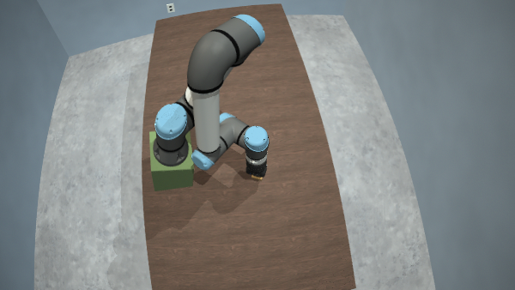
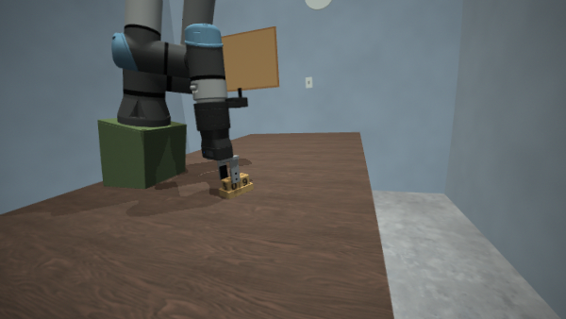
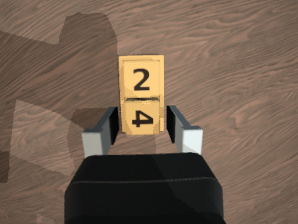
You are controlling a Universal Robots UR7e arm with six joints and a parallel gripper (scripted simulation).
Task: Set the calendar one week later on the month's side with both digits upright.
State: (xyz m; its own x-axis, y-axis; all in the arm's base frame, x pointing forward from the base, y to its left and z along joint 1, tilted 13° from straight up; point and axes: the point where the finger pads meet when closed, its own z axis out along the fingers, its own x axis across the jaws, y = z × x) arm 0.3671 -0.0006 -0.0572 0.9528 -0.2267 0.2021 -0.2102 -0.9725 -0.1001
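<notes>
Right now my hand is 3 cm above the wooden cube. Round my hand: wooden calendar tray: 5 cm below, 2 cm to the left.
</notes>
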